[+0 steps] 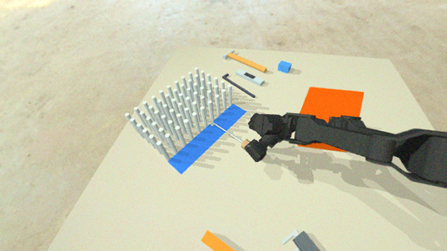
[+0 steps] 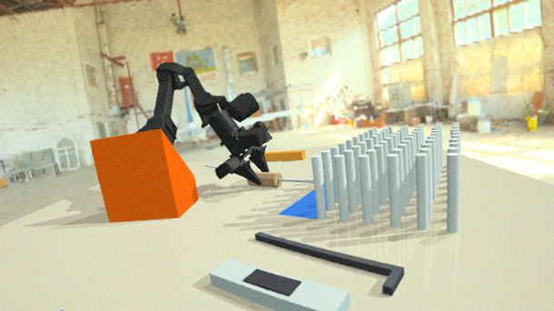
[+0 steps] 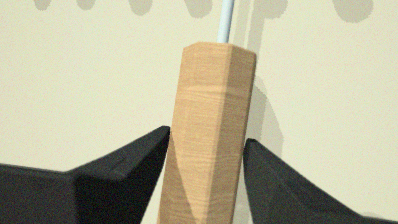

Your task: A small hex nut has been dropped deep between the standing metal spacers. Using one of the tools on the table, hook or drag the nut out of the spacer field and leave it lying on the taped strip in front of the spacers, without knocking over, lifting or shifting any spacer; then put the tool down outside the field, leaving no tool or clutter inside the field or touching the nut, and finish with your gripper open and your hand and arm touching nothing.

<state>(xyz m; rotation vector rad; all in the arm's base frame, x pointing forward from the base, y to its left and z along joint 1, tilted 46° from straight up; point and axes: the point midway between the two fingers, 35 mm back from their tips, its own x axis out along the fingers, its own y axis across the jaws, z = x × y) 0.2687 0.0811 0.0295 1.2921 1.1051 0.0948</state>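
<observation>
Right now the blue cube is 14 cm behind my gripper tip and 54 cm to the right of it. Also, from my gripper tip: orange bar: 2 cm ahead, 35 cm to the left; blue taped strip: 18 cm ahead, 6 cm to the right, 2 cm below; grey block: 4 cm ahead, 44 cm to the right.
</observation>
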